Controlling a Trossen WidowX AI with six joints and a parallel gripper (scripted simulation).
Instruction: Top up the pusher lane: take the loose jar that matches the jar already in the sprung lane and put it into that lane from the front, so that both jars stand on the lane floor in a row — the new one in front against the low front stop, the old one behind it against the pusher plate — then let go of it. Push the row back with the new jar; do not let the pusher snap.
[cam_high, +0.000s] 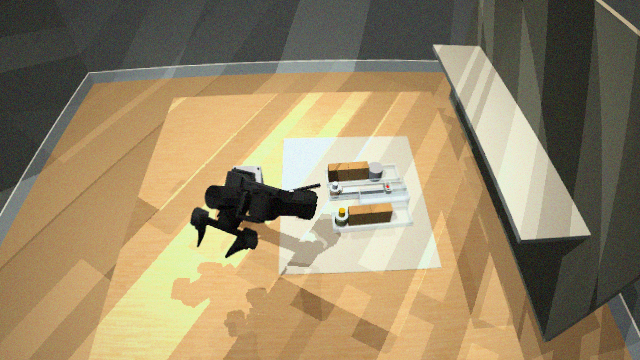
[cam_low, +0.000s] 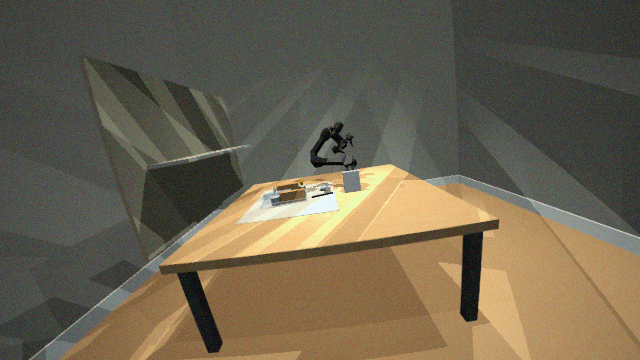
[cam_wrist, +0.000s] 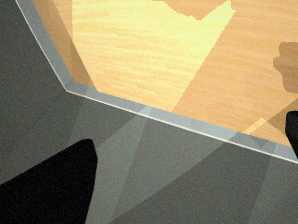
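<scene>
My gripper tip is now 21 cm short of the black rod, 41 cm to the right of it and 21 cm above it. From my gripper tip the other things lie so: shelf: 84 cm ahead, 43 cm to the left, 15 cm above; then sprung lane: 48 cm ahead, 39 cm to the left, 20 cm below; then pale mat: 40 cm ahead, 39 cm to the left, 22 cm below.
</scene>
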